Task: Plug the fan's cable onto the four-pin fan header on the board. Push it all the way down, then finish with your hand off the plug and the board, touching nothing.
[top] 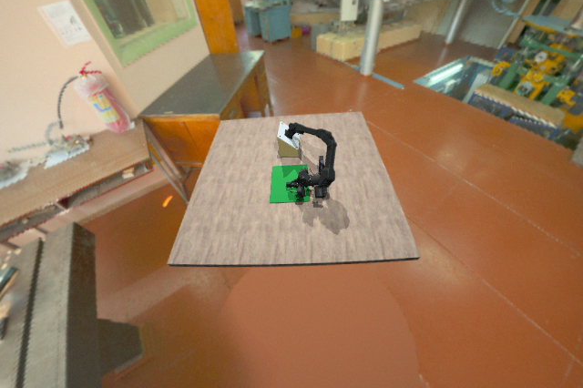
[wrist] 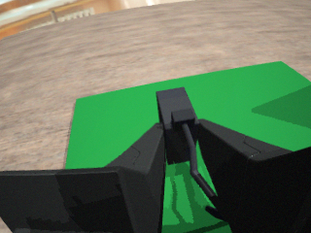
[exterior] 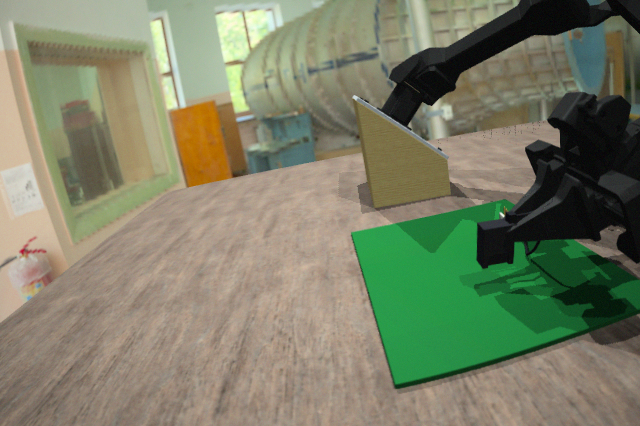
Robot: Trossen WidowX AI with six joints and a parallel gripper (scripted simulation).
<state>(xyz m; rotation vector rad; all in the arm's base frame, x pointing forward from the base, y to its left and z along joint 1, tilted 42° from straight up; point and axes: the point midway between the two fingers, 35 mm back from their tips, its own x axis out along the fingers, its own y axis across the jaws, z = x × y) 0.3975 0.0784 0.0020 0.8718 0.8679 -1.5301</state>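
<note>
Right now the green board is 6 cm behind my gripper tip, 1 cm to the right of it and 7 cm below it. The rest, counted from my gripper tip: black fan (12 cm behind, 19 cm to the left); fan header (12 cm behind, 6 cm to the left, 6 cm below); fan plug (1 cm to the right, 1 cm below).
</note>
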